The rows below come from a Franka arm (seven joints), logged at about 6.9 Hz.
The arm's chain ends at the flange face. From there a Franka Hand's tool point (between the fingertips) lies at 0.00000 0.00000 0.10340 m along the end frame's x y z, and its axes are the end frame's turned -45 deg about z.
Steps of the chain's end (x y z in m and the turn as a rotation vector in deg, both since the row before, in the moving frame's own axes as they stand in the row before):
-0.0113, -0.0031, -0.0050, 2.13, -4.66, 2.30
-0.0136, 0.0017, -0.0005, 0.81, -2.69, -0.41
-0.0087, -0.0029, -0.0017, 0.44, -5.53, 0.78
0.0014, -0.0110, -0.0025, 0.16, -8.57, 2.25
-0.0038, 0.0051, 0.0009, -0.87, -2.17, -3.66
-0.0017, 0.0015, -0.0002, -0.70, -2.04, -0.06
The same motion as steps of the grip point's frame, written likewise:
-0.0088, -0.0189, -0.0054, 4.80, -1.79, 2.30
-0.0132, -0.0129, -0.0006, 2.47, -1.33, -0.41
-0.0105, -0.0159, -0.0022, 4.22, -3.60, 0.78
-0.0017, -0.0181, -0.0037, 6.17, -5.95, 2.25
-0.0102, -0.0006, 0.0008, 0.92, -2.15, -3.66
-0.0058, -0.0018, -0.0003, 0.95, -1.94, -0.06

